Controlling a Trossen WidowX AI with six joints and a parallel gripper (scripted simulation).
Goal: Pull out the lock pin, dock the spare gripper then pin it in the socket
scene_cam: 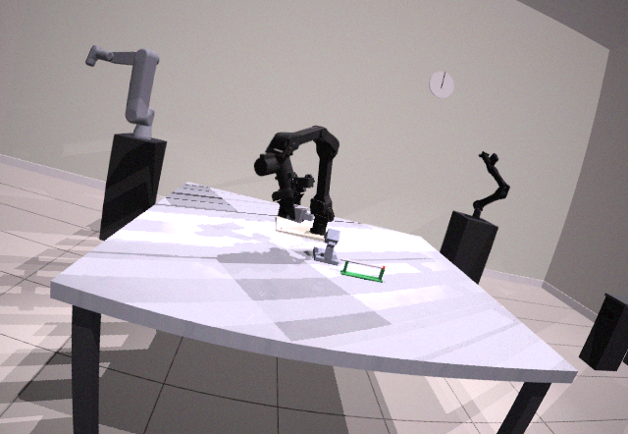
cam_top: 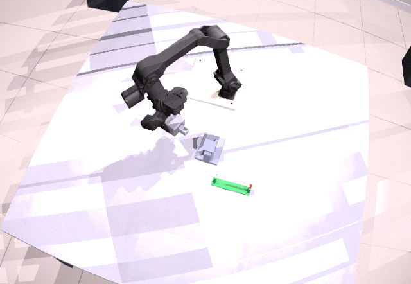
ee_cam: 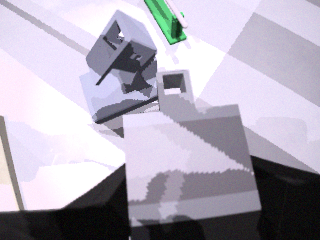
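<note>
The grey mount is 13 cm to the left of my gripper tip, 7 cm below it and 1 cm behind it. Also, from my gripper tip: spare gripper: 1 cm above; green cradle: 24 cm to the left, 10 cm below, 9 cm ahead.
</note>
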